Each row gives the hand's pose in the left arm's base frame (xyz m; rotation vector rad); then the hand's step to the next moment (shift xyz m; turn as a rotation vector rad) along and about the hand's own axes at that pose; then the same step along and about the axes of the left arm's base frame.
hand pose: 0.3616 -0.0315 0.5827 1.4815 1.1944 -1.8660
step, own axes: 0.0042 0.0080 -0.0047 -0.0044 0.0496 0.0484
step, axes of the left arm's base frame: 0.0075 0.0005 -0.0068 0.0150 -0.0669 -0.0108
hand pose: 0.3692 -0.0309 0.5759 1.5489 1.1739 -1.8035
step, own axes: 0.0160 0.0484 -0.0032 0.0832 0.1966 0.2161
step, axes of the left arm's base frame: 0.0370 -0.0195 -0.0294 0.0221 -0.2690 -0.1394
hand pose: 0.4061 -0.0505 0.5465 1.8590 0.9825 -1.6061
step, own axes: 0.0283 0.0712 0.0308 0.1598 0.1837 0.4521
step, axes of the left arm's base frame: 0.0376 -0.0618 -0.0398 -0.1317 -0.4244 -0.2573
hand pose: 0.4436 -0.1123 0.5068 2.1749 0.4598 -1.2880
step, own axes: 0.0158 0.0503 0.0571 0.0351 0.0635 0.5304
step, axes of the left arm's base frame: -0.0038 -0.0748 -0.0207 -0.3112 -0.3802 -0.2127
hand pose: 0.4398 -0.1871 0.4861 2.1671 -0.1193 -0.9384
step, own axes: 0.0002 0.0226 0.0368 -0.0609 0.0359 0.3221
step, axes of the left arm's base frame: -0.0196 -0.0385 -0.0011 -0.2491 -0.1996 -0.0827
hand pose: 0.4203 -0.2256 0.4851 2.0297 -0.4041 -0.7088
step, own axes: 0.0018 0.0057 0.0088 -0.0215 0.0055 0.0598
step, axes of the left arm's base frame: -0.0041 -0.0098 0.0006 -0.0542 -0.0310 -0.0130
